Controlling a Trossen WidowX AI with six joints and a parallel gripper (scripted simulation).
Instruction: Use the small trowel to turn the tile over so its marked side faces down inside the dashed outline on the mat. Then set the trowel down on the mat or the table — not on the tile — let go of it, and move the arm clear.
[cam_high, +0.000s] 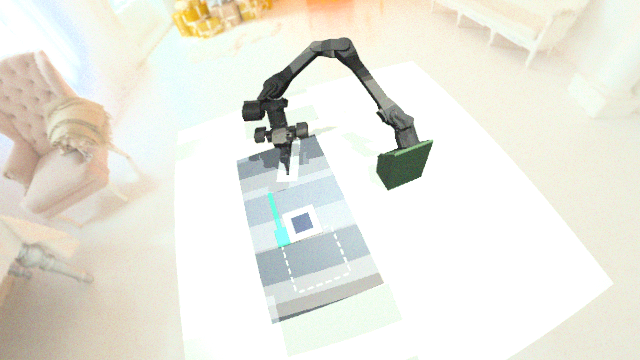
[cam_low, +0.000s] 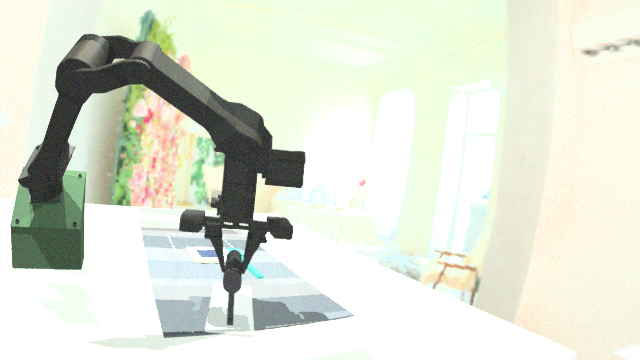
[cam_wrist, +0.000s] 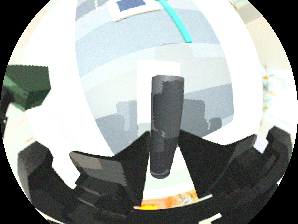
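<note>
My gripper tip is 1 cm short of the trowel, 2 cm to the right of it and 3 cm above it. The rest, counted from my gripper tip: teal l-shaped strip (13 cm ahead, 24 cm to the left, 6 cm below); then tile (6 cm ahead, 27 cm to the left, 6 cm below); then grey mat (6 cm ahead, 23 cm to the left, 9 cm below).
</note>
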